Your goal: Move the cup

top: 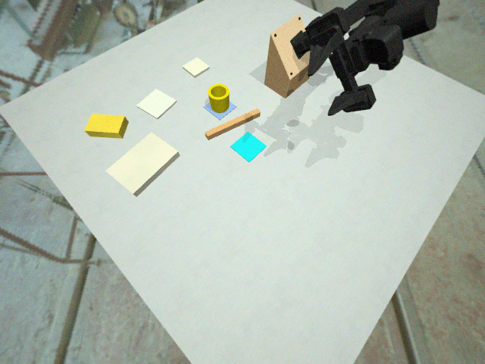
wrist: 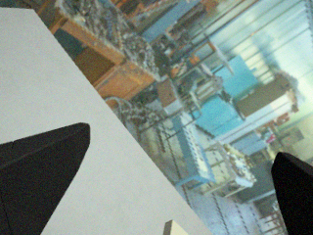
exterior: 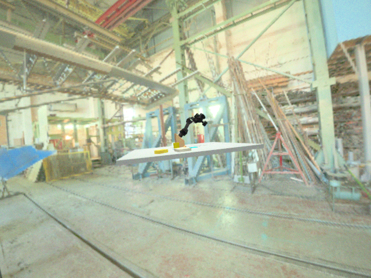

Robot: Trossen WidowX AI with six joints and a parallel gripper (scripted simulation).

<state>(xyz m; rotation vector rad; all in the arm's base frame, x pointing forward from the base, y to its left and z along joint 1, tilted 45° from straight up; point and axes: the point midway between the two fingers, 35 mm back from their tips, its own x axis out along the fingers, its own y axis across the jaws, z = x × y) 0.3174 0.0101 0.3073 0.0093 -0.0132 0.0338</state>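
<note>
The yellow cup is 80 mm behind my gripper tip, 340 mm to the right of it and 280 mm below it. From my gripper tip the other things lie so: wooden bar 40 mm behind, 250 mm to the right, 320 mm below; large cream slab 250 mm ahead, 360 mm to the right, 300 mm below; cyan pad 10 mm behind, 160 mm to the right, 330 mm below.
</note>
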